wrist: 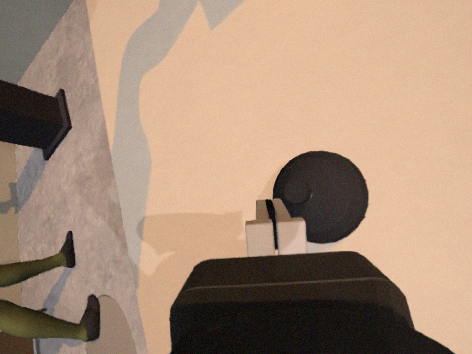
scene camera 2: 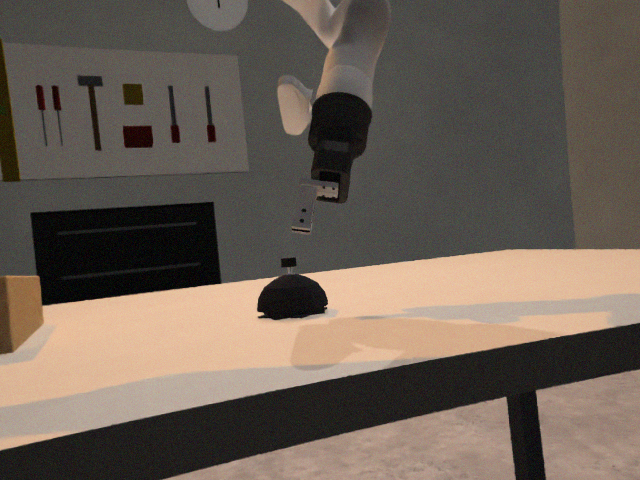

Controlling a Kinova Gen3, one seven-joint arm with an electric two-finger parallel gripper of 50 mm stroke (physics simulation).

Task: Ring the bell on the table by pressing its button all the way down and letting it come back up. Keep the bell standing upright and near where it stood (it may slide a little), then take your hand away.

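Places are measured from the arm's base along level axes (x left, y ahead, z down), in millimetres.
Pixels of known places: gripper, fingertip midpoint: [wrist: 269, 215] [scene camera 2: 300, 230].
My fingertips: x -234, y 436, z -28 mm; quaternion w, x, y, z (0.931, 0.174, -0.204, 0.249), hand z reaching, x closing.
Observation:
Ahead of a thing's pixels: the offset from my fingertips to its top centre. Level surfaces: height alone.
A black dome-shaped bell @(dx +15, dy -12, dz +31 mm) [scene camera 2: 292, 297] [wrist: 335, 205] stands upright on the table @(dz +97 mm) [scene camera 2: 170, 330] [wrist: 210, 125]. Its small black button @(dx +15, dy -12, dz +31 mm) [scene camera 2: 288, 262] [wrist: 297, 191] stands up on a thin stem, with the stem showing below it in the scene view. My gripper [scene camera 2: 301, 230] [wrist: 269, 215] is shut and empty. Its fingertips are above the button and apart from it, with a gap between them in the scene view. In the wrist view the fingertips show just below and left of the button, over the bell's edge.
A tan box [scene camera 2: 19, 312] stands on the table at the left of the scene view. The table's dark front edge [scene camera 2: 310, 403] runs below the bell. A tool board [scene camera 2: 227, 113] hangs on the wall behind. Two green-clad legs [wrist: 35, 322] show beyond the table in the wrist view.

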